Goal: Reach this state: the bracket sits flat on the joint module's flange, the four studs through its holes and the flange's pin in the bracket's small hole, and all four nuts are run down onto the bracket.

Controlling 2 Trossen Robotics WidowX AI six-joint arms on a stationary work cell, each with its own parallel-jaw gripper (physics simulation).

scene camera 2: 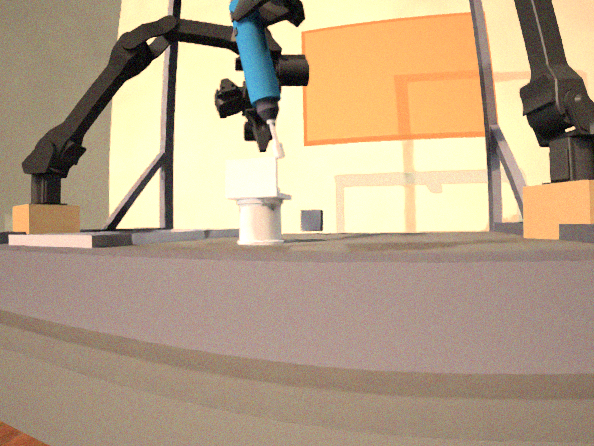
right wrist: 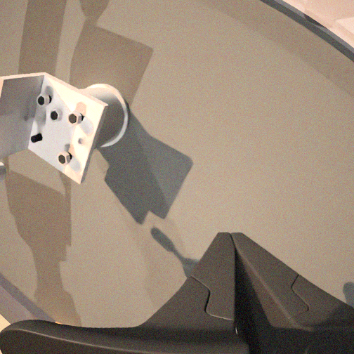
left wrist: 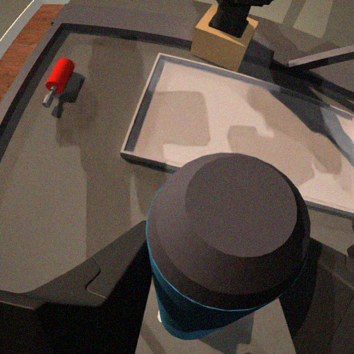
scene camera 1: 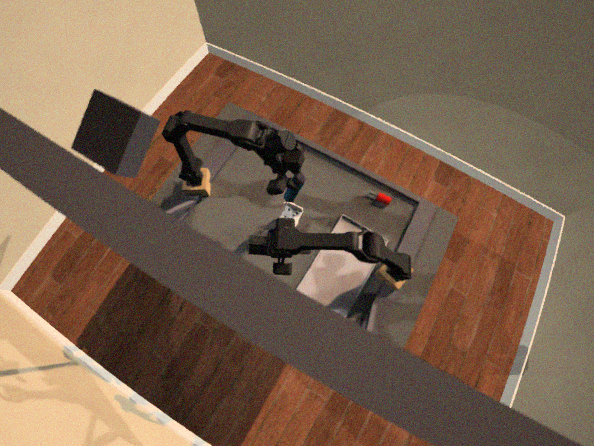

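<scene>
The white bracket sits on the flange of the upright white joint module. In the right wrist view several hex nuts, one a pale-rimmed nut, show on its base. A dark oblong spot lies among them; whether it is a stud or a hole I cannot tell. My left gripper is shut on the blue nut driver, tilted, its tip above the bracket's level. My right gripper is shut and empty, beside the bracket. Pin seating is unclear.
A red-handled tool lies on the table. A shallow pale tray lies near the right arm's base. The right forearm passes close to the bracket in scene camera 1.
</scene>
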